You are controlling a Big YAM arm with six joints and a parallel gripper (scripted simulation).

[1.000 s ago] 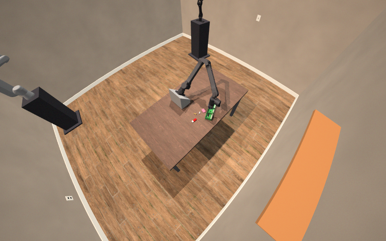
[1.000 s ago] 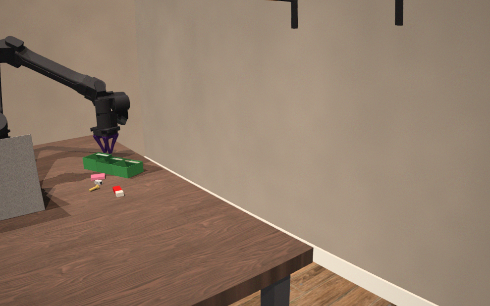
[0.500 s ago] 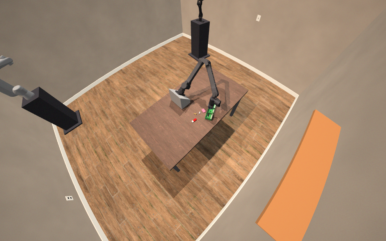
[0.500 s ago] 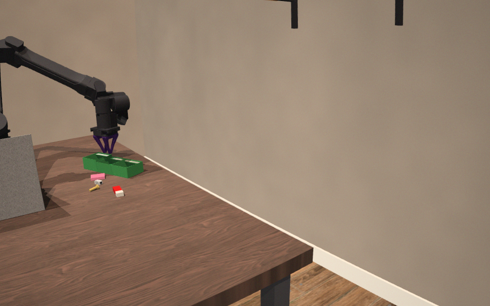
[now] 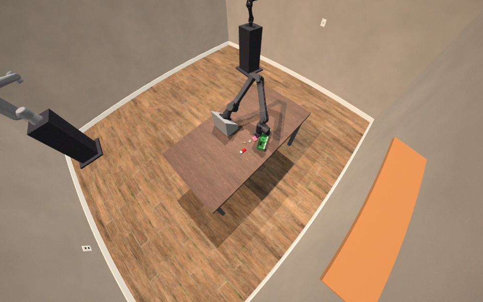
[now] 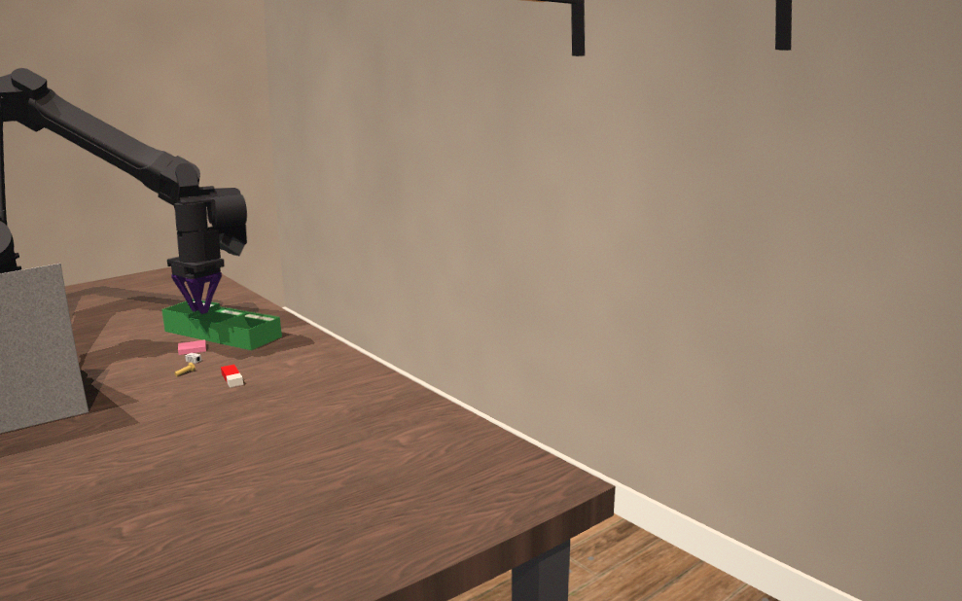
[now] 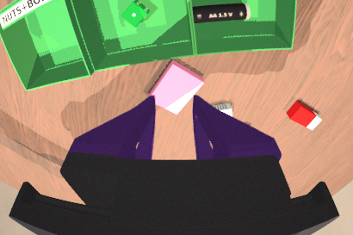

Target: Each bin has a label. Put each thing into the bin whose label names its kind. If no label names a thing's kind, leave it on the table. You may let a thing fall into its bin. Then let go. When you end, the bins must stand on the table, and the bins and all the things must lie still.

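Right now my hand is 13 cm to the left of the brass-coloured bolt, 7 cm above it and 5 cm past it. Also, from my hand: green three-part bin 5 cm to the left, 5 cm below, 4 cm ahead; then pink pad 7 cm below, 3 cm behind, 1 cm to the right; then green die 6 cm below, 5 cm to the left, 4 cm ahead.
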